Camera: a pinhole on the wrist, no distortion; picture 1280 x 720 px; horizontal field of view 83.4 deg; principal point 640.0 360.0 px. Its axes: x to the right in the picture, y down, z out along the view. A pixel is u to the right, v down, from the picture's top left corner.
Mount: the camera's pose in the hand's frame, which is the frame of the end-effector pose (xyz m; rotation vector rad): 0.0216 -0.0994 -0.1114 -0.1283 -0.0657 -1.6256
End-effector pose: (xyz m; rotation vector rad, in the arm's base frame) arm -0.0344 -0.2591 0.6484 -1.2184 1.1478 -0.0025
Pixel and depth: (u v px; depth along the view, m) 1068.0 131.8 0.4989
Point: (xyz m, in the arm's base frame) 0.3712 -0.0136 0.9291
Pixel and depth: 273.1 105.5 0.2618
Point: -0.0059 -0.1033 0.6192
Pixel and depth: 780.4 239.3 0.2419
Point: 0.1159 -0.2024 0.7251
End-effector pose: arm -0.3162 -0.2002 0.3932 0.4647 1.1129 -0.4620
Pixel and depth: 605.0 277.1 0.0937
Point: -0.3715 -0.2588 0.3623
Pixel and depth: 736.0 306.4 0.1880
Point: -0.3104 -0.3286 0.3966
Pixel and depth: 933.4 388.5 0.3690
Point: -0.2161 -0.5273 0.4281
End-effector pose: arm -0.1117 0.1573 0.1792 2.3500 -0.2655 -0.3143
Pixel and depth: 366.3 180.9 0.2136
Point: -0.1575 0.0950 0.1246
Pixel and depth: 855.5 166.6 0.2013
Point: -0.1537 0.1944 0.0228
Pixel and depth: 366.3 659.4 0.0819
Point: -0.0374 0.2060 0.1523
